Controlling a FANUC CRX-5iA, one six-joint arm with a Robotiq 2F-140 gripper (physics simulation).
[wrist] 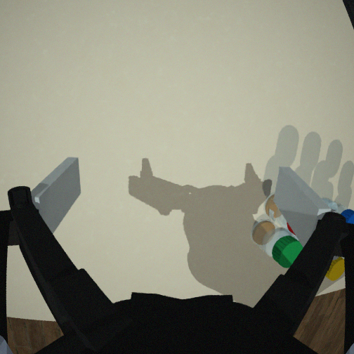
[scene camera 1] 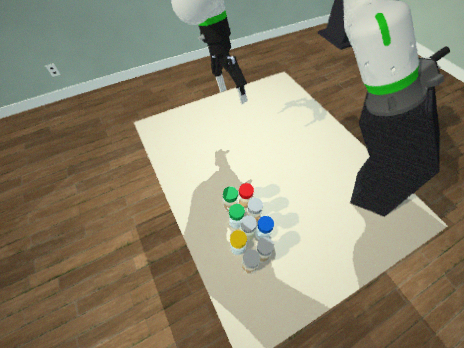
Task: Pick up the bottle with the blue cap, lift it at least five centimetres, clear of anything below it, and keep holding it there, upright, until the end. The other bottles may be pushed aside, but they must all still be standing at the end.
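Places are measured from the arm's base along level axes (x left, y back, z up), in centimetres.
Pixels of known places: gripper, between the fingertips: [scene camera 1: 233,96]; arm's base, origin of its link: [scene camera 1: 395,99].
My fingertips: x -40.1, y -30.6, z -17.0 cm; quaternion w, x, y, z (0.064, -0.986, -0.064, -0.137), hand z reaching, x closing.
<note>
For each thing: its middle in the pictures, then the offset to it from my fingertips. Level surfaces: height alone.
- bottle with the blue cap, middle of its body: [scene camera 1: 264,229] dx +44.9, dy -10.8, dz -21.7 cm
- red cap, middle of its body: [scene camera 1: 246,191] dx +30.4, dy -10.2, dz -17.7 cm
- yellow cap, middle of its body: [scene camera 1: 238,239] dx +45.2, dy -21.5, dz -17.7 cm
- cream mat, height of its surface: dz -26.9 cm
The bottle with the blue cap [scene camera 1: 265,224] [wrist: 348,216] stands upright on the right side of a tight cluster of bottles in the scene view; in the wrist view a bit of its cap shows at the right edge, behind the right finger. Around it stand bottles with a red cap [scene camera 1: 246,190], green caps [scene camera 1: 230,194] [scene camera 1: 236,212], a yellow cap [scene camera 1: 238,239] and several grey caps [scene camera 1: 248,224] [scene camera 1: 265,246] [scene camera 1: 251,259]. My gripper [scene camera 1: 232,95] [wrist: 178,179] is wide open and empty, high up and well away from the cluster, toward the far end of the mat.
The bottles stand on a cream mat [scene camera 1: 200,130] [wrist: 165,75] on a wooden floor [scene camera 1: 75,200]. The robot's dark base [scene camera 1: 400,155] stands at the mat's right edge. A pale wall with a socket [scene camera 1: 52,69] is behind. Shadows of the arm and bottles fall across the mat.
</note>
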